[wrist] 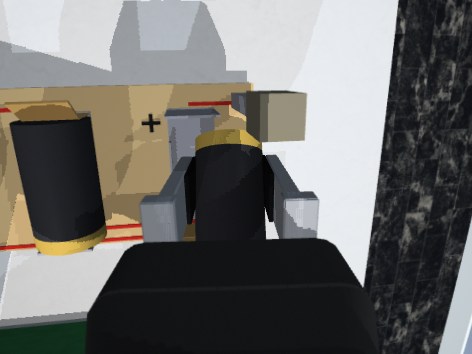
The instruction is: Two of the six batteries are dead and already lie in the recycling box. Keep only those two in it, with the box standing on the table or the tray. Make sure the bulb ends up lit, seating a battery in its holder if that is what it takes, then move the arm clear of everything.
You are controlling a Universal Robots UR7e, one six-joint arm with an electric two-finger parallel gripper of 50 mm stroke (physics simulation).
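Places are measured from the arm's base along level axes (x ahead, y left, z up), in metres.
Pixels of known places: gripper, between the fingertips: [229, 176].
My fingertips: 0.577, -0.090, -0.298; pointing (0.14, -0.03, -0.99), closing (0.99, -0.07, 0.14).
Note:
For each thing: its top centre in the pictures, then the offset to it from my fingertips, as dx, dy, dz. "spot": a spot on its surface instead.
- grey metal holder, a spot on its surface: [190, 131] spot: -0.017, +0.022, -0.020
- second black battery, centre of its top: [49, 194] -0.082, +0.008, +0.015
- wooden board, a spot on its surface: [117, 165] spot: -0.059, +0.008, -0.021
- black plus mark, a spot on its surface: [151, 123] spot: -0.037, +0.029, -0.021
- beige block, a spot on its surface: [282, 117] spot: +0.011, +0.036, +0.061
- dark green surface, a spot on its surface: [45, 339] spot: -0.123, -0.094, -0.015
My gripper [229, 176] is shut on a black battery [230, 185] with a gold end, which points away from me. The battery overlaps the near part of a grey metal holder [190, 131] at the right end of the wooden board; I cannot tell whether it touches it. A second black battery [60, 180] with a gold band at its near end lies in its place on the left of the board. The bulb does not show in the wrist view, and the lower part of the held battery is hidden by the gripper body.
The wooden board [117, 165] has red wire lines and a black plus mark [151, 123]. A beige block [282, 117] sits at its right back corner. A dark green surface [45, 339] shows at the lower left. A dark marbled strip [420, 150] runs along the right.

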